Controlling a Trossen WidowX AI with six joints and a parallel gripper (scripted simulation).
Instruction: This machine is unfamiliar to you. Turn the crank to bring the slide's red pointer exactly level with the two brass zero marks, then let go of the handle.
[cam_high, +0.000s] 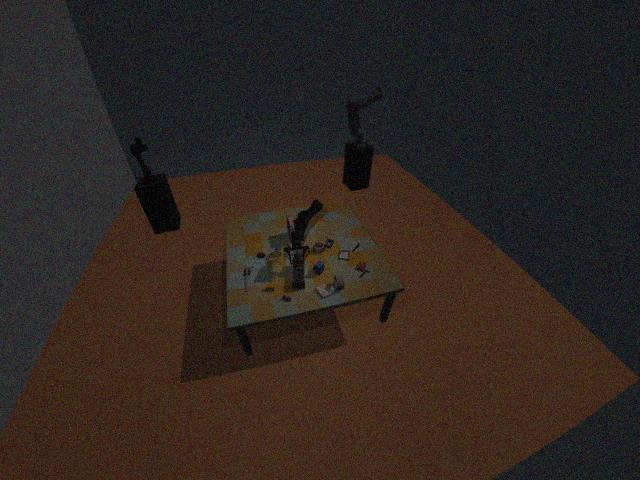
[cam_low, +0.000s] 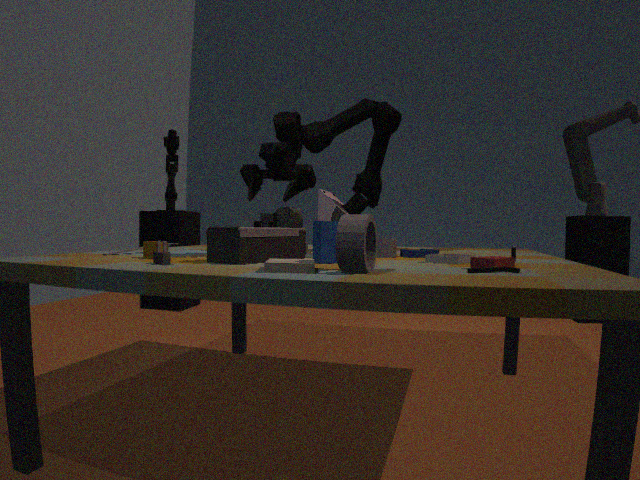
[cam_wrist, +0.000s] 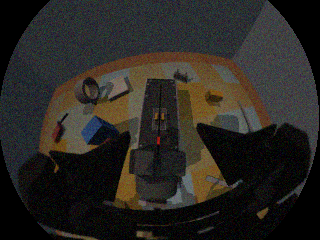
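Now: the red pointer 10 mm behind my gripper tip, 10 mm to the left of it and 60 mm below it. Round my gripper tip: blue block 50 mm ahead, 160 mm to the left, 90 mm below; then yellow block 90 mm ahead, 240 mm to the right, 120 mm below; then dark crank handle 140 mm behind, 50 mm to the left, 80 mm below.
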